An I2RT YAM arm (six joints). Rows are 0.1 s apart.
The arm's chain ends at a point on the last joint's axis. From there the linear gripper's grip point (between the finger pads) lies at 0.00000 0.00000 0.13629 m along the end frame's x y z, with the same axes.
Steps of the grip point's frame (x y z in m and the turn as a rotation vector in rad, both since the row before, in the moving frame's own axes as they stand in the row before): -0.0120 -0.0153 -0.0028 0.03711 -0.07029 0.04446; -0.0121 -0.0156 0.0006 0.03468 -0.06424 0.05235; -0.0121 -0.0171 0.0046 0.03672 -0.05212 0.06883; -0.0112 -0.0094 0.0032 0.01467 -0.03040 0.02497; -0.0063 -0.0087 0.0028 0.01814 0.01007 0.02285; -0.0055 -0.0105 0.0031 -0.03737 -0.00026 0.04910
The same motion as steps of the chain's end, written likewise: -0.0025 -0.0100 -0.0024 0.03711 -0.07029 0.04446; -0.0035 -0.0107 0.0010 0.03468 -0.06424 0.05235; -0.0052 -0.0119 0.0049 0.03672 -0.05212 0.06883; -0.0071 -0.0073 0.0033 0.01467 -0.03040 0.02497; -0.0077 -0.0062 0.0028 0.01814 0.01007 0.02285; -0.0053 -0.0156 0.0032 -0.03737 -0.00026 0.04910
